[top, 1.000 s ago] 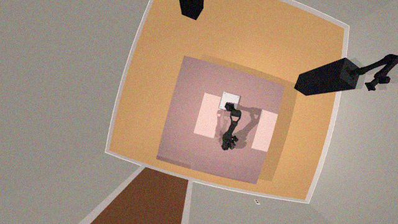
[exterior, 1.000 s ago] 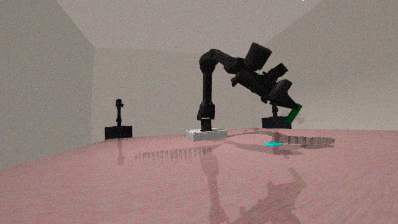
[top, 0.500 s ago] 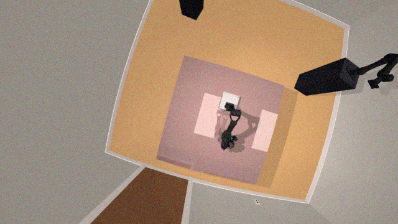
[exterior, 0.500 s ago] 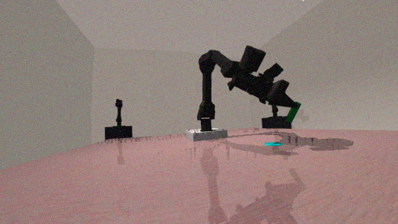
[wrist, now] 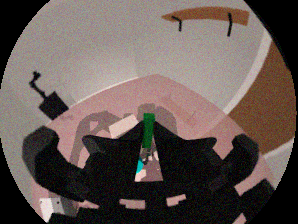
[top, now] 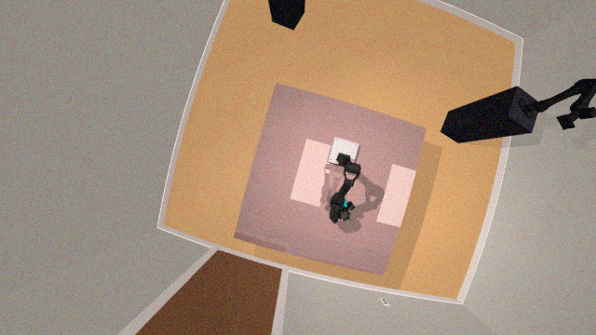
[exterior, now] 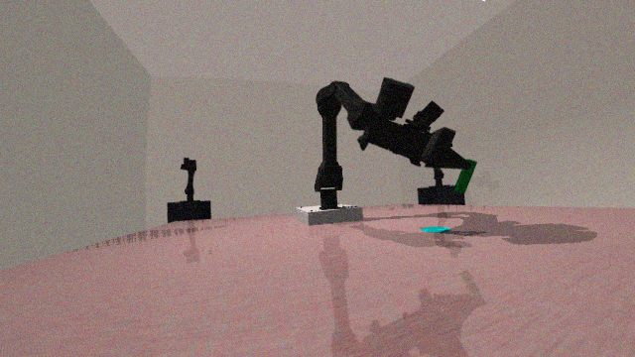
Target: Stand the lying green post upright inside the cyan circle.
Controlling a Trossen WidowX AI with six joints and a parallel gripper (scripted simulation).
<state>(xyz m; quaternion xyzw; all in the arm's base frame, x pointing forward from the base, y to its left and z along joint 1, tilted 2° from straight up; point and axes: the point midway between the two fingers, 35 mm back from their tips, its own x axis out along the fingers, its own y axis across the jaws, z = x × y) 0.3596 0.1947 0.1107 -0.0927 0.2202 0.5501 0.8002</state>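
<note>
Now: the cyan circle 13 cm below my gripper tip, 7 cm behind it and 4 cm to the right of it. Round my gripper tip: green post (2 cm below, 1 cm to the right).
</note>
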